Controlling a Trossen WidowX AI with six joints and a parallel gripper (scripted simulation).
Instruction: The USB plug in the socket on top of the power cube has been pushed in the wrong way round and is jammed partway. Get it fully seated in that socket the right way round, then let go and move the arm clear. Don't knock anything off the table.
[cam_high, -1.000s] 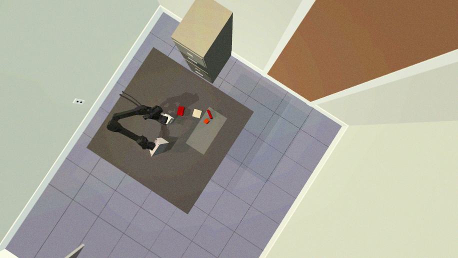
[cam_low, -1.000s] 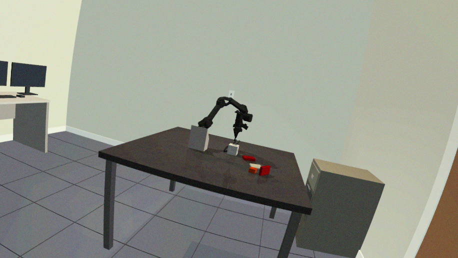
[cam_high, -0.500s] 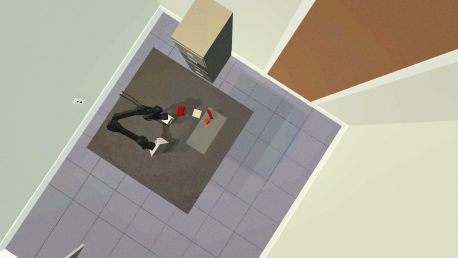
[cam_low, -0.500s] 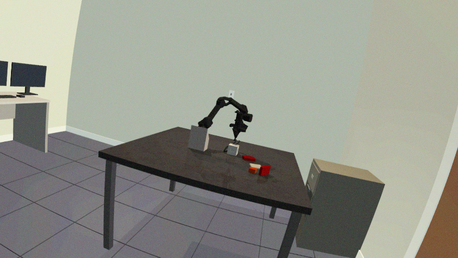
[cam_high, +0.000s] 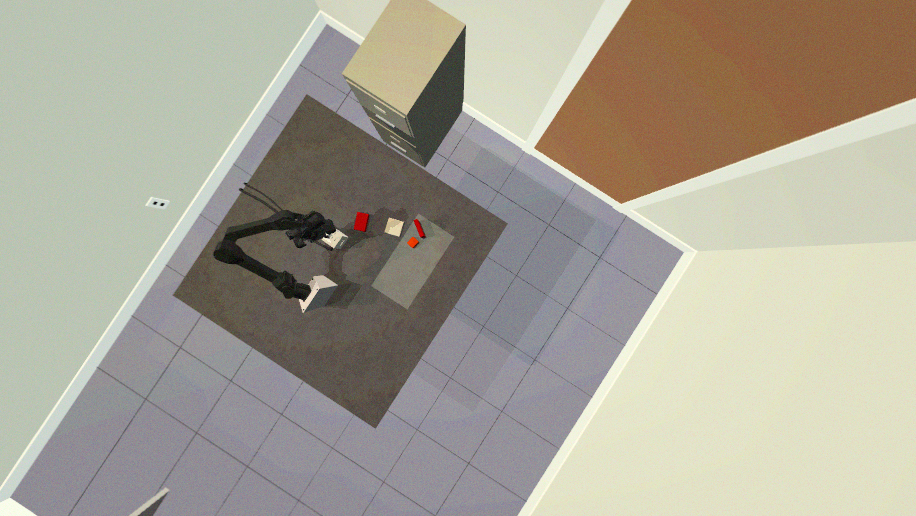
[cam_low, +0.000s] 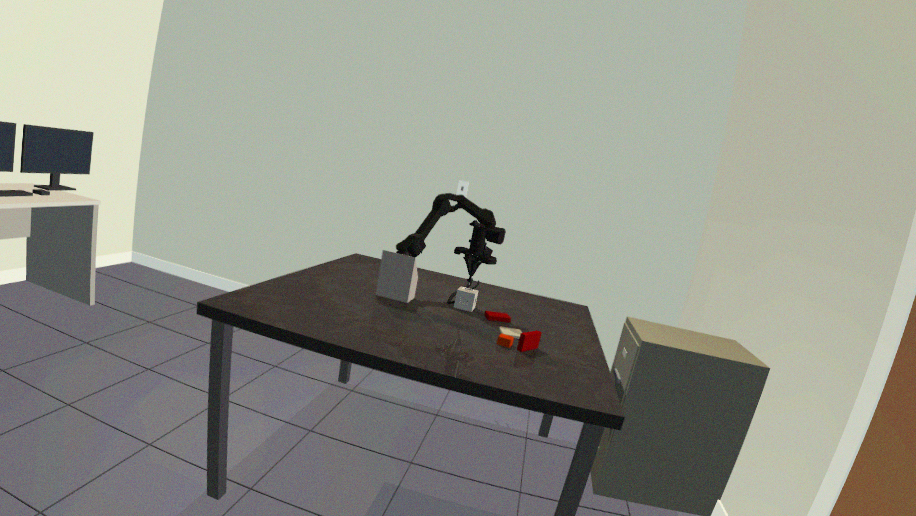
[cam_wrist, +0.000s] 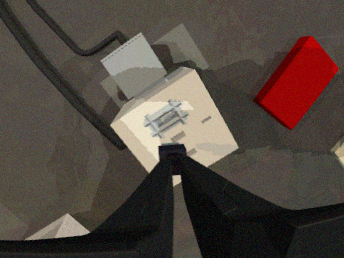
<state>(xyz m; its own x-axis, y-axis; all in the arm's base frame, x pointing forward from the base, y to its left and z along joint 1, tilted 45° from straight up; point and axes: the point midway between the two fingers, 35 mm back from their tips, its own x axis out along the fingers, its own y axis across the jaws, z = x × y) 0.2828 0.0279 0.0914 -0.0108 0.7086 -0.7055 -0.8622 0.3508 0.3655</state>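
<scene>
The dark USB plug is 20 mm below my gripper tip. The rest, counted from my gripper tip: small orange block 210 mm ahead, 360 mm to the right, 120 mm below; then grey framed socket 10 mm to the left, 70 mm below; then cream block 220 mm ahead, 220 mm to the right, 130 mm below.
</scene>
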